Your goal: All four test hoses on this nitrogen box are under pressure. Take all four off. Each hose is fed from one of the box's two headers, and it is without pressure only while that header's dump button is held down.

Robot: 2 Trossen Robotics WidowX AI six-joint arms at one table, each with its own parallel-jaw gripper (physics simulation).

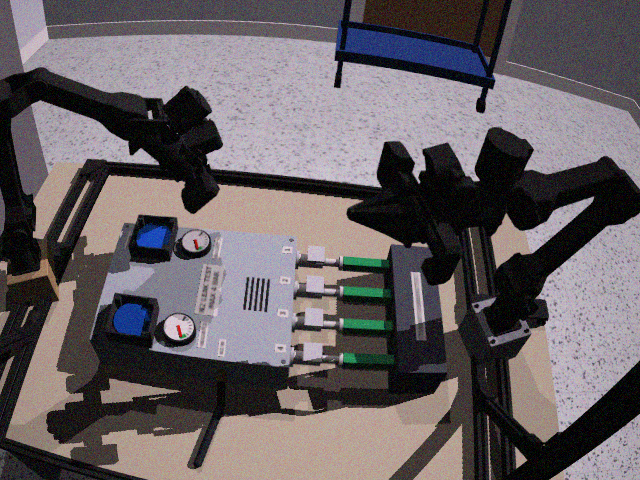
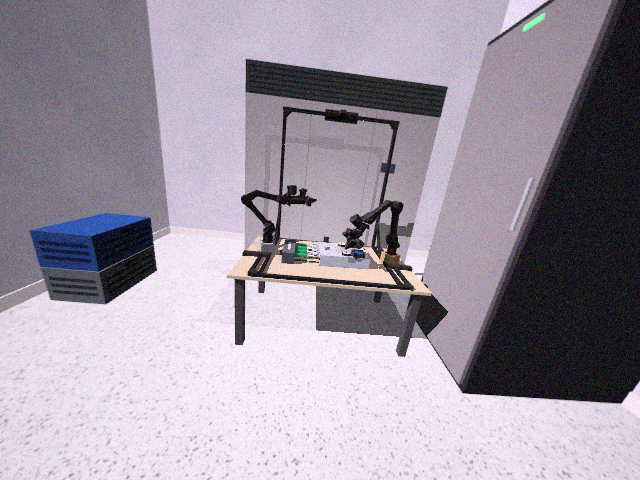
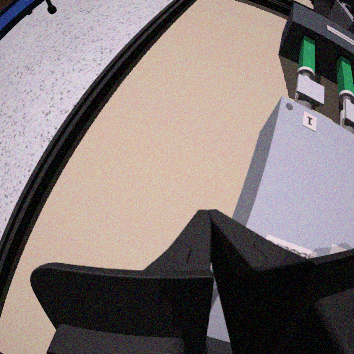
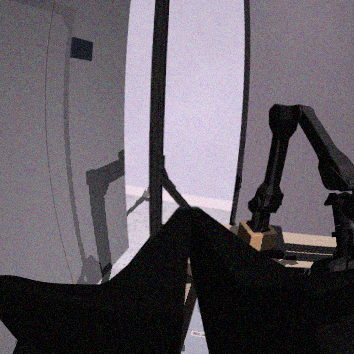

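Where they show: left gripper, between the fingertips: (image 2: 345,249) (image 3: 206,218); right gripper, between the fingertips: (image 1: 347,213) (image 2: 316,200) (image 4: 186,216); left arm's base, origin of its link: (image 1: 26,261) (image 2: 390,253) (image 4: 258,226); right arm's base, origin of its link: (image 1: 502,318) (image 2: 267,241).
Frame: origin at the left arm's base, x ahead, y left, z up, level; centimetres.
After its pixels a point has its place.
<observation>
The grey nitrogen box (image 1: 242,335) {x 39.5, y -27.0, z -0.4 cm} (image 2: 330,259) {x 48.9, y -6.3, z -3.1 cm} (image 3: 300,170) {x 47.4, y -9.4, z -0.4 cm} lies on the table. Four green-sleeved hoses, hose 1 (image 1: 366,264) {x 65.9, y -17.9, z -1.9 cm} (image 3: 308,54) {x 65.3, y -16.9, z -1.9 cm}, hose 2 (image 1: 366,293) {x 63.1, y -24.0, z -1.9 cm} (image 3: 345,75) {x 62.8, y -23.1, z -1.9 cm}, hose 3 (image 1: 366,324) {x 60.4, y -30.1, z -2.0 cm} and hose 4 (image 1: 366,358) {x 57.6, y -36.5, z -2.0 cm}, join its numbered ports through pale blocks. Two blue dump buttons, the back one (image 1: 153,235) {x 28.9, y -2.5, z 1.2 cm} and the front one (image 1: 131,318) {x 21.5, y -20.1, z 1.2 cm}, sit in black guards beside gauges. My left gripper (image 1: 192,209) (image 3: 206,218) {x 42.7, y 0.1, z 6.5 cm} is shut and empty, near the box's back edge by the back gauge (image 1: 195,242) {x 36.6, y -6.6, z 1.2 cm}, touching neither button. My right gripper (image 1: 351,211) {x 49.4, y -35.7, z 32.6 cm} (image 2: 314,199) {x 49.4, y -35.7, z 32.6 cm} (image 4: 186,216) {x 49.4, y -35.7, z 32.6 cm} is shut and empty, raised behind the hoses.
A dark block (image 1: 403,299) {x 68.1, y -28.4, z -0.4 cm} (image 3: 310,17) {x 74.7, y -20.7, z -0.4 cm} holds the hoses' far ends. A black rod (image 1: 206,434) {x 28.4, y -40.5, z -7.1 cm} sticks out in front of the box. Black rails (image 1: 279,180) {x 59.7, y 12.9, z -6.4 cm} (image 3: 75,110) {x 57.8, y 15.1, z -6.5 cm} edge the table. A blue cart (image 1: 413,66) stands on the floor behind.
</observation>
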